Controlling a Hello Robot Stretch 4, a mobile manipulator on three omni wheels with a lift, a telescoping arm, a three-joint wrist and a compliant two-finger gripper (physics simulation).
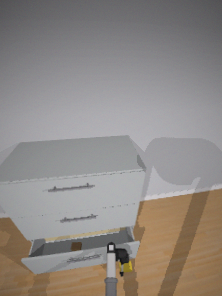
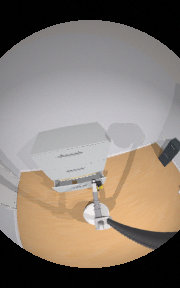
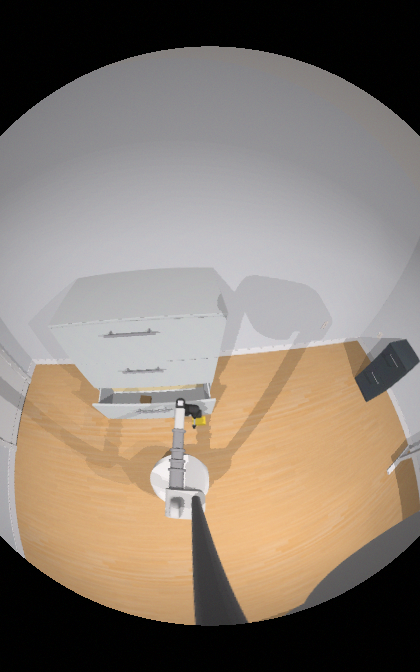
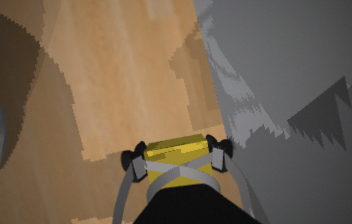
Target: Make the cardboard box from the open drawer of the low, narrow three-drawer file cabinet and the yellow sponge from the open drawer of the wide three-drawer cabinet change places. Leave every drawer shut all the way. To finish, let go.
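My gripper [image 4: 176, 150] is shut on the yellow sponge [image 4: 179, 167] [image 1: 127, 266] [image 3: 200, 421] [image 2: 101, 188], which sits between both fingertips. It is held just in front of the right end of the wide cabinet's bottom drawer. The wide three-drawer cabinet [image 1: 90, 196] [image 2: 70, 156] [image 3: 145, 345] is pale grey; its bottom drawer [image 1: 42, 265] [image 3: 112, 411] is partly open and its upper two are shut. The small brown cardboard box [image 1: 76, 246] [image 3: 145, 399] [image 2: 74, 182] lies inside that open drawer. The low, narrow file cabinet [image 2: 170, 152] [image 3: 387, 370] is dark and stands at the far right; its visible drawer fronts look shut.
My telescoping arm [image 3: 177, 450] reaches from the round white base [image 3: 160, 480] toward the drawer front. A wall stands behind the wide cabinet. A white object [image 3: 397, 459] stands at the right edge below the file cabinet.
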